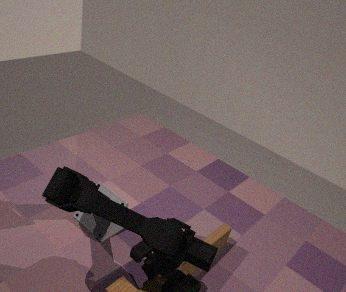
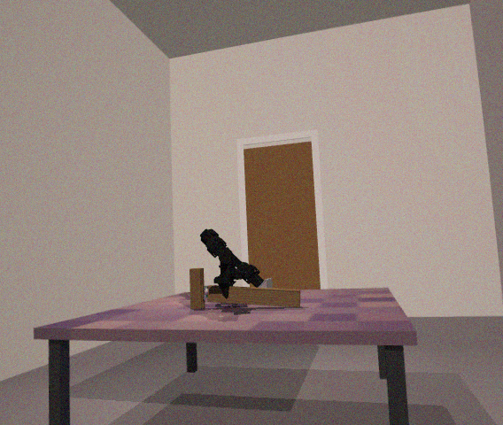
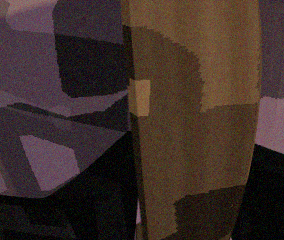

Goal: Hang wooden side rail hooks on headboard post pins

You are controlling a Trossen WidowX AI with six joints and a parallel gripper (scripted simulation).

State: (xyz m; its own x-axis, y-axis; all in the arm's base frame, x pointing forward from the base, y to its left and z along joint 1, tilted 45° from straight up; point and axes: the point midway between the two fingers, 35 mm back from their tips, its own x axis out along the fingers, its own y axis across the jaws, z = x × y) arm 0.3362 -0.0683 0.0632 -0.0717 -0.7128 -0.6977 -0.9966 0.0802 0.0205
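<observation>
My gripper tip is now 10 mm past the upright headboard post, 140 mm to the left of it and 40 mm below it.
</observation>
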